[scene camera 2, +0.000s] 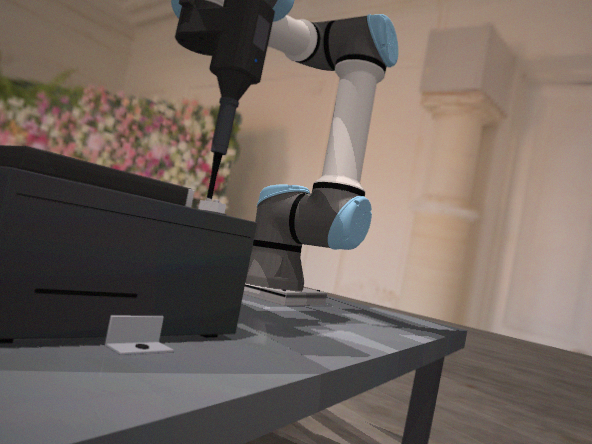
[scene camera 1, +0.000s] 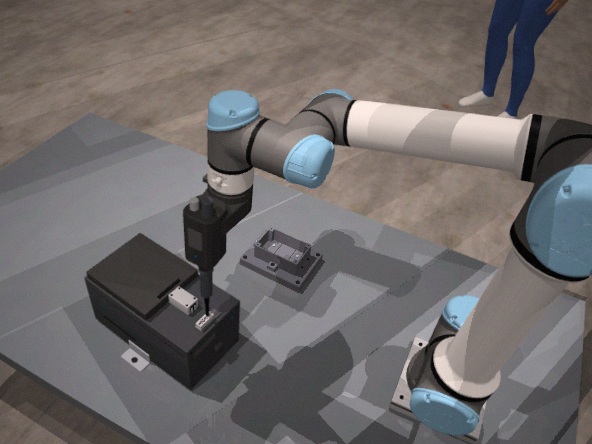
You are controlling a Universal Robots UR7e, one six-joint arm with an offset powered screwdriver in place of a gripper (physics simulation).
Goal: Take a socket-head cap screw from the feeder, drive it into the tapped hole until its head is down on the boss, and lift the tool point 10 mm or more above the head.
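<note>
The screw feeder (scene camera 1: 142, 332) (scene camera 2: 125, 250) is a dark box on the table. A small light pick-up block (scene camera 1: 201, 327) (scene camera 2: 216, 206) sits on its top near one end. My screwdriver (scene camera 1: 207, 314) (scene camera 2: 211, 197) points down, and the end of its thin black bit is at this block. The views do not show whether a screw is on the bit; the contact is too small to make out. A grey open housing (scene camera 1: 280, 257) with corner bosses stands on its base plate (scene camera 1: 299, 284), apart from the feeder. Small round dark holes show on it; which one is the tapped hole cannot be told.
A light block (scene camera 1: 183, 299) stands on the feeder beside the bit, near the raised dark lid (scene camera 1: 140, 272). A metal bracket (scene camera 1: 135, 358) (scene camera 2: 135, 327) is at the feeder's foot. The arm's base plate (scene camera 1: 400, 400) (scene camera 2: 306, 298) is on the table. A person (scene camera 1: 522, 55) stands beyond the table.
</note>
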